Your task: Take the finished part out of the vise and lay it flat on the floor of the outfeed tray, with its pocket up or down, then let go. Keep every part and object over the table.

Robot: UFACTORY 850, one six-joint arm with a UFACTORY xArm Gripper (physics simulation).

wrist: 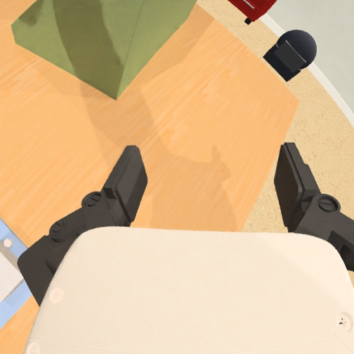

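Observation:
My gripper point(208, 161) is wide open, with nothing between its fingers. It hangs over the wooden table point(200, 100), near the table's right edge. A green, slant-sided body point(150, 37) stands beyond the fingers at the upper left, cut off by the top of the view; whether it is the outfeed tray, I cannot tell. A blue-edged thing point(15, 300) with a pale middle is cut off at the lower left; I cannot tell what it is. The vise and the finished part cannot be made out in this view.
A dark round-topped object point(292, 54) is beyond the table's edge at the upper right, with part of a red object point(257, 7) above it. A speckled beige floor point(320, 125) lies past the table edge. Shadows fall across the wood.

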